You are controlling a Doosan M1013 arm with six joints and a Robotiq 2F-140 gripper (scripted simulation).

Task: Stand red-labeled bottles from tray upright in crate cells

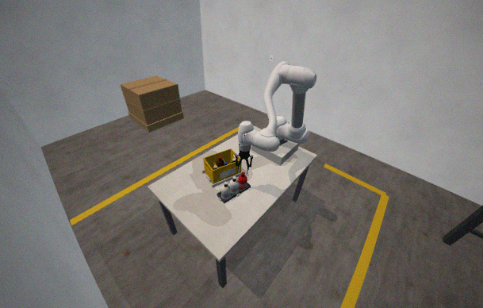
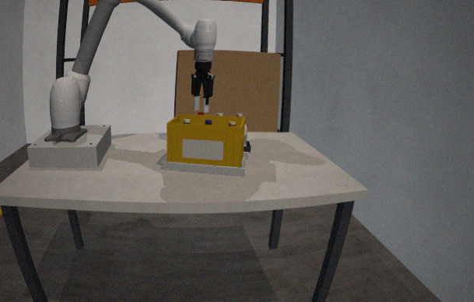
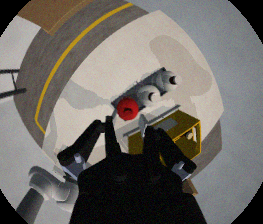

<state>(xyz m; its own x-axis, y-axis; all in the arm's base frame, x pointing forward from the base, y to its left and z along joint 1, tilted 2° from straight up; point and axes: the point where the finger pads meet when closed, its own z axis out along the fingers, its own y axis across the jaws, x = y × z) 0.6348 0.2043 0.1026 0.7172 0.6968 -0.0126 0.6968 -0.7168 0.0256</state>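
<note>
My gripper is now 110 mm above the red-labeled bottle. Also, from my hand: crate (40 mm ahead, 230 mm to the right, 110 mm below).
</note>
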